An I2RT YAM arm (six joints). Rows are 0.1 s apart.
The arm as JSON. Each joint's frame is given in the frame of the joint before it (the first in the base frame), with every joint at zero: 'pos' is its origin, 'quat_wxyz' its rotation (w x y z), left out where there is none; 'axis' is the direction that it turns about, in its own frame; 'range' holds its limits. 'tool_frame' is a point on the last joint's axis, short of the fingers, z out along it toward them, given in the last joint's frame.
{
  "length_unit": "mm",
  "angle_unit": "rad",
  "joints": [
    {
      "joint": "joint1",
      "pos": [
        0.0,
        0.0,
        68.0
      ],
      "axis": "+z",
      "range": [
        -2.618,
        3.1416
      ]
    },
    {
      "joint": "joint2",
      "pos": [
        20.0,
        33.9,
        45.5
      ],
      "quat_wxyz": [
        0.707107,
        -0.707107,
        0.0,
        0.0
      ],
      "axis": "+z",
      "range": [
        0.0,
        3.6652
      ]
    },
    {
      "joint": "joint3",
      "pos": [
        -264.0,
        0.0,
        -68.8
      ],
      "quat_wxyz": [
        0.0,
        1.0,
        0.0,
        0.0
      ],
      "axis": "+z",
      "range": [
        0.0,
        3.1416
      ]
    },
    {
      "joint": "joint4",
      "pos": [
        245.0,
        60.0,
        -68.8
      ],
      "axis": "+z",
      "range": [
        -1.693,
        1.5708
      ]
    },
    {
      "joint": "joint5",
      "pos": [
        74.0,
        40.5,
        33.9
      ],
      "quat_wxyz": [
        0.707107,
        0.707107,
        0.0,
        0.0
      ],
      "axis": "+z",
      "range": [
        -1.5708,
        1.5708
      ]
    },
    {
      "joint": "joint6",
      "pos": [
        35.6,
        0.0,
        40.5
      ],
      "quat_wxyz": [
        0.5,
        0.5,
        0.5,
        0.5
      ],
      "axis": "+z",
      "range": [
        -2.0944,
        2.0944
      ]
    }
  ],
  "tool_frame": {
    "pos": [
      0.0,
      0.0,
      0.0
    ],
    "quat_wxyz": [
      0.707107,
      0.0,
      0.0,
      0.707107
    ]
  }
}
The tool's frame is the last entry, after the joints.
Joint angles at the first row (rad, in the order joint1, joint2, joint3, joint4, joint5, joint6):
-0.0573 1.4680 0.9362 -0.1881 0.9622 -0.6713
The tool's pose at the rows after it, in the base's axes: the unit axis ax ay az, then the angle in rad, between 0 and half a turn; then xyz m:
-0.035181 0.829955 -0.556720 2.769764 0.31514 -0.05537 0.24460
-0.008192 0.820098 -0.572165 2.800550 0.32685 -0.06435 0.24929
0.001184 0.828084 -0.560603 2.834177 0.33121 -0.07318 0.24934
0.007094 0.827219 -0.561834 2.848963 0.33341 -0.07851 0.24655
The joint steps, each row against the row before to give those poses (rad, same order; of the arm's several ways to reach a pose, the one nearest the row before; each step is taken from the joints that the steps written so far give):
-0.0219 0.0478 0.0423 0.0408 0.0541 -0.0094
-0.0215 0.0510 0.0655 -0.0174 0.0504 0.0156
-0.0255 0.0318 0.0524 -0.0869 -0.0146 0.0493
-0.0145 0.0170 0.0080 0.0016 0.0040 0.0025

